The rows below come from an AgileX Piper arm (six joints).
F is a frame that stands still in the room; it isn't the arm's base.
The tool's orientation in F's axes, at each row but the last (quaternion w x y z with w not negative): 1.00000, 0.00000, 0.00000, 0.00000; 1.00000, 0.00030, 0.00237, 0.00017; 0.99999, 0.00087, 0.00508, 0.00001; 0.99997, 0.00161, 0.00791, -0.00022; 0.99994, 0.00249, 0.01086, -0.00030; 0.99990, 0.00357, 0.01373, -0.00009; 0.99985, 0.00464, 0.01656, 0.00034; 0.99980, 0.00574, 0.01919, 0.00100; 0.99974, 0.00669, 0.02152, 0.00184; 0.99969, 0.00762, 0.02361, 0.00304; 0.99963, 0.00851, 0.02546, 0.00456; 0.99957, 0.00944, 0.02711, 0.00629
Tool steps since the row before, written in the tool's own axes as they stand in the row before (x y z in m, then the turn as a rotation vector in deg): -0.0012, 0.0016, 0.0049, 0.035, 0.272, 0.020; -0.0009, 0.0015, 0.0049, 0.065, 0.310, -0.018; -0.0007, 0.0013, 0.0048, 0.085, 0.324, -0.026; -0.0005, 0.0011, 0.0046, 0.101, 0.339, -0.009; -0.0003, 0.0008, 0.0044, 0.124, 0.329, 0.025; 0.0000, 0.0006, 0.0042, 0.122, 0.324, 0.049; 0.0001, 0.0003, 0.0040, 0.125, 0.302, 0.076; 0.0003, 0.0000, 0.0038, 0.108, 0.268, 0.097; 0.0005, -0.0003, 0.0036, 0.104, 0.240, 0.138; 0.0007, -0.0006, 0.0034, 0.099, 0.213, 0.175; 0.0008, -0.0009, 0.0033, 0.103, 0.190, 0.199; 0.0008, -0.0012, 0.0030, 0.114, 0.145, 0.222
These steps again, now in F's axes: -0.0012, 0.0016, 0.0049, 0.035, 0.272, 0.020; -0.0009, 0.0015, 0.0049, 0.065, 0.310, -0.018; -0.0007, 0.0013, 0.0048, 0.085, 0.324, -0.026; -0.0004, 0.0011, 0.0046, 0.101, 0.339, -0.010; -0.0002, 0.0008, 0.0044, 0.125, 0.329, 0.024; 0.0001, 0.0006, 0.0042, 0.123, 0.324, 0.048; 0.0002, 0.0003, 0.0040, 0.127, 0.301, 0.075; 0.0004, 0.0000, 0.0038, 0.111, 0.267, 0.096; 0.0007, -0.0003, 0.0036, 0.109, 0.239, 0.137; 0.0009, -0.0006, 0.0034, 0.106, 0.211, 0.173; 0.0010, -0.0009, 0.0032, 0.111, 0.188, 0.197; 0.0010, -0.0012, 0.0029, 0.124, 0.142, 0.218
